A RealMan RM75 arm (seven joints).
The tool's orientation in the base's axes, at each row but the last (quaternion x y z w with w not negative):
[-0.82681, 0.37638, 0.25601, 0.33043]
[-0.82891, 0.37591, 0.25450, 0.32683]
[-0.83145, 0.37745, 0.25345, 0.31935]
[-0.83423, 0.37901, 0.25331, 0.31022]
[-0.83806, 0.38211, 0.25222, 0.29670]
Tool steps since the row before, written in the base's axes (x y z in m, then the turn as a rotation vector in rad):
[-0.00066, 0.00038, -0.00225, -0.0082, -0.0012, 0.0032]
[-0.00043, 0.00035, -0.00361, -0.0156, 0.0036, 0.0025]
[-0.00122, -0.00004, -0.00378, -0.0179, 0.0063, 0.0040]
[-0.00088, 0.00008, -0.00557, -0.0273, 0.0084, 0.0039]
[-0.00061, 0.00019, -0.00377, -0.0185, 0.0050, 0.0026]
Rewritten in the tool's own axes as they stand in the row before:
[0.00095, 0.00113, 0.00186, -0.0064, 0.0060, -0.0015]
[0.00200, 0.00143, 0.00270, -0.0125, 0.0096, 0.0037]
[0.00181, 0.00227, 0.00271, -0.0161, 0.0096, 0.0051]
[0.00311, 0.00247, 0.00400, -0.0225, 0.0159, 0.0084]
[0.00200, 0.00153, 0.00288, -0.0149, 0.0112, 0.0053]

